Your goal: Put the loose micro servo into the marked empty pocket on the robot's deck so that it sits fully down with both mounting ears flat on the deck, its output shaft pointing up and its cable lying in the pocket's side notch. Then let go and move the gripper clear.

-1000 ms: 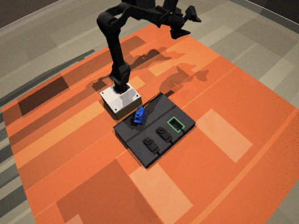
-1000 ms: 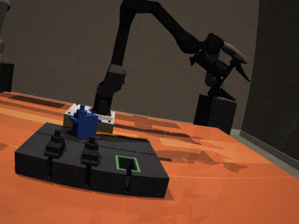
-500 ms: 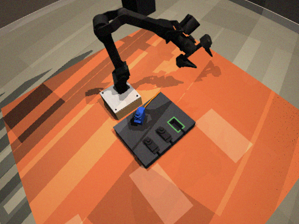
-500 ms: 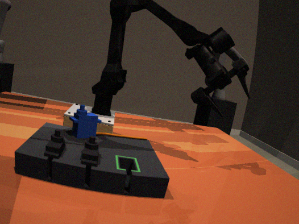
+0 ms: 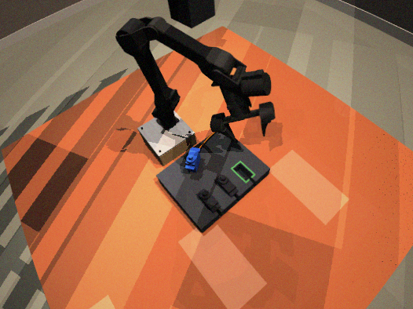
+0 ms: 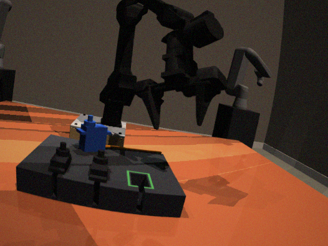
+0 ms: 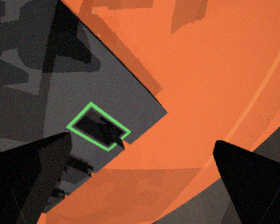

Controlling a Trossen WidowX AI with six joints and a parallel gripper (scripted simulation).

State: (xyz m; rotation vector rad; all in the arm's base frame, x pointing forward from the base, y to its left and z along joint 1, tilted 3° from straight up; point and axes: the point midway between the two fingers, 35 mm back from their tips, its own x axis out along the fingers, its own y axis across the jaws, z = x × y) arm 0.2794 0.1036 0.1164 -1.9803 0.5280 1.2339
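The dark deck is 8 cm behind my gripper tip, 13 cm to the right of it and 12 cm below it.
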